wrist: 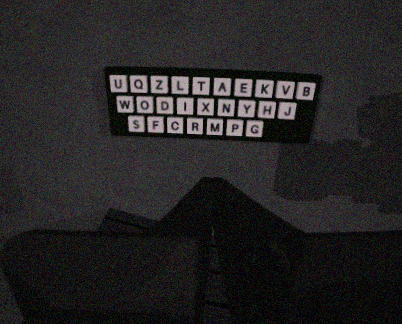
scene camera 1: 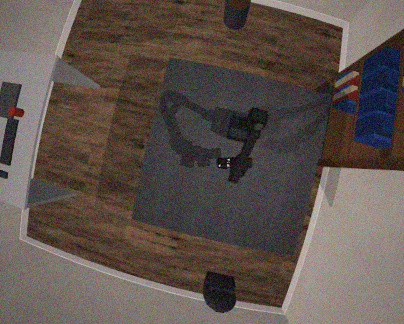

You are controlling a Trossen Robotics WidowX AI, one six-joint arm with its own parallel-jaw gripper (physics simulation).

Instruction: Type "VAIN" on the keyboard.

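Where they show: gripper, between the fingertips: (wrist: pixel 211 187); arm's base, origin of its link: (scene camera 1: pixel 244 125).
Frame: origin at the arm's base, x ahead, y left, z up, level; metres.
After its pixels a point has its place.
The black keyboard (scene camera 1: pixel 224 163) (wrist: pixel 287 127) @(z -0.154, x 0.260, y -0.046 m) has white letter keys in three rows and lies on the grey mat (scene camera 1: pixel 270 215) @(z -0.167, x 0.507, y 0.455 m). In the wrist view, the V key (wrist: pixel 285 90) @(z -0.149, x 0.290, y -0.023 m) is near the right end of the top row, the A key (wrist: pixel 222 87) @(z -0.149, x 0.267, y 0.031 m) is further left in it, and the I key (wrist: pixel 185 106) @(z -0.149, x 0.236, y 0.055 m) and N key (wrist: pixel 226 108) @(z -0.149, x 0.251, y 0.019 m) are in the middle row. My gripper (wrist: pixel 211 187) @(z 0.000, x 0.245, y 0.031 m) is shut and empty; its tips appear below the bottom row in the wrist view. In the scene view my arm (scene camera 1: pixel 247 145) @(z 0.351, x 0.172, y 0.004 m) hides part of the keyboard; the fingertips are too dark to make out there.
The arm's shadow (scene camera 1: pixel 175 122) @(z -0.167, x 0.119, y -0.462 m) falls left across the mat. A wooden shelf (scene camera 1: pixel 340 155) with blue bins (scene camera 1: pixel 377 115) stands at the right. A dark cylinder (scene camera 1: pixel 236 17) is at the top edge and a black chair-like object (scene camera 1: pixel 220 292) at the bottom.
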